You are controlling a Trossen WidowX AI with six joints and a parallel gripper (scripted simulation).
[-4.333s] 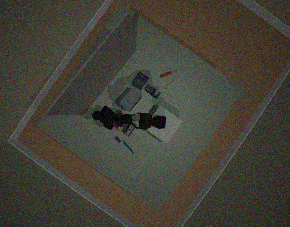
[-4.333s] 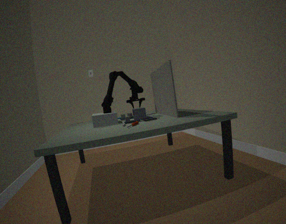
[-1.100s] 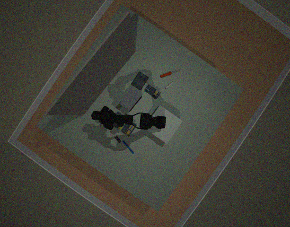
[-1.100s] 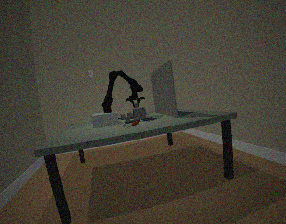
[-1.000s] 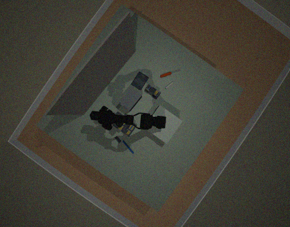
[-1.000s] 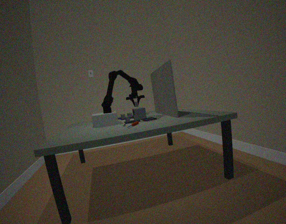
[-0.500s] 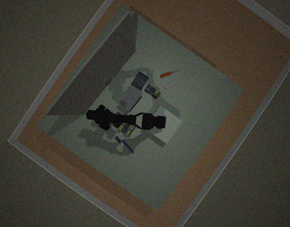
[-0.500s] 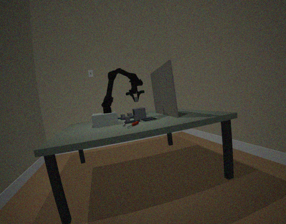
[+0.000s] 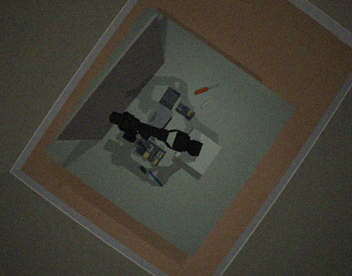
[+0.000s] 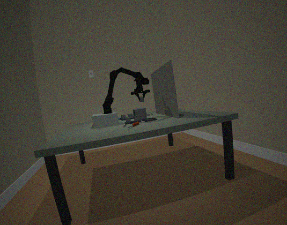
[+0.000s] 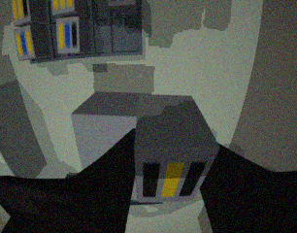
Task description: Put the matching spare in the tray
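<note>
Right now my gripper tip is 120 mm above the grey mounted unit, 70 mm to the left of it and 70 mm past it. Round my gripper tip: blue marker pen (290 mm to the left, 220 mm behind, 160 mm below); upright panel (160 mm ahead, 140 mm to the right, 60 mm above); grey spare module (30 mm above).
</note>
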